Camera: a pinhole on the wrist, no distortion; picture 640 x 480 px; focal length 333.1 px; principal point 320.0 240.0 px. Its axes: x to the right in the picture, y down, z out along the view. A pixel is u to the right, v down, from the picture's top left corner.
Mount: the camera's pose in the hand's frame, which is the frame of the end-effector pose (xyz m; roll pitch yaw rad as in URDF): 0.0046 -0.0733 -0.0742 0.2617 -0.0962 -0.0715
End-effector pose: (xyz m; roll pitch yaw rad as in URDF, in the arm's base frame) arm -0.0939 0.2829 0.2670 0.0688 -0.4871 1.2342
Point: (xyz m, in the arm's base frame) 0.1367 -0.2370 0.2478
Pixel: 35.6 34.5
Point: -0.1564 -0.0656 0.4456
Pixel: 159.1 349.0
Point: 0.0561 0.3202 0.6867
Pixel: 591.7 316.6
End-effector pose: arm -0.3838 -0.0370 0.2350 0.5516 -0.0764 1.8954
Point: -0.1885 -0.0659 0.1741
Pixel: 148.3 78.1
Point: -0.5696 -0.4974 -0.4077
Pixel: behind the camera
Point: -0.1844 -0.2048 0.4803
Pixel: 152.2 407.3
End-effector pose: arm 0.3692 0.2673 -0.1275 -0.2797 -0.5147 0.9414
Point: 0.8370 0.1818 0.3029
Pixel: outside the picture
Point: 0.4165 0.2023 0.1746
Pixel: 489.0 254.6
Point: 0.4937 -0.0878 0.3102
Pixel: 379.5 95.8
